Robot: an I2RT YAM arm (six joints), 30 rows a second.
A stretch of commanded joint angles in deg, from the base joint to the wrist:
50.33, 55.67, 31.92, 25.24, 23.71, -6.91
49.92, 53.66, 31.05, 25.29, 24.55, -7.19
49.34, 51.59, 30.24, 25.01, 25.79, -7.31
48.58, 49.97, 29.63, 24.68, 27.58, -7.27
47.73, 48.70, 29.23, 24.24, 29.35, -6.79
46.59, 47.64, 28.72, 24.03, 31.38, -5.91
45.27, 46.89, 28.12, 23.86, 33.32, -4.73
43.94, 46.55, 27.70, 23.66, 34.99, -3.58
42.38, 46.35, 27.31, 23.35, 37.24, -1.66
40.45, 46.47, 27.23, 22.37, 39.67, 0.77
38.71, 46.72, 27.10, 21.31, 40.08, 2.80
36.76, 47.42, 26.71, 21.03, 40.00, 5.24
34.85, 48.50, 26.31, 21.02, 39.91, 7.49
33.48, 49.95, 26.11, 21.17, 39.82, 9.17
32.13, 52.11, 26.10, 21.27, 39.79, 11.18
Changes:
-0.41, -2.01, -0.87, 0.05, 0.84, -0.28
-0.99, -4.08, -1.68, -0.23, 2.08, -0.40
-1.75, -5.70, -2.29, -0.56, 3.87, -0.36
-2.60, -6.97, -2.69, -1.00, 5.64, 0.12
-3.74, -8.03, -3.20, -1.21, 7.67, 1.00
-5.06, -8.78, -3.80, -1.38, 9.61, 2.18
-6.39, -9.12, -4.22, -1.58, 11.28, 3.33
-7.95, -9.32, -4.61, -1.89, 13.53, 5.25
-9.88, -9.20, -4.69, -2.87, 15.96, 7.68
-11.62, -8.95, -4.82, -3.93, 16.37, 9.71
-13.57, -8.25, -5.21, -4.21, 16.29, 12.15
-15.48, -7.17, -5.61, -4.22, 16.20, 14.40
-16.85, -5.72, -5.81, -4.07, 16.11, 16.08
-18.20, -3.56, -5.82, -3.97, 16.08, 18.09

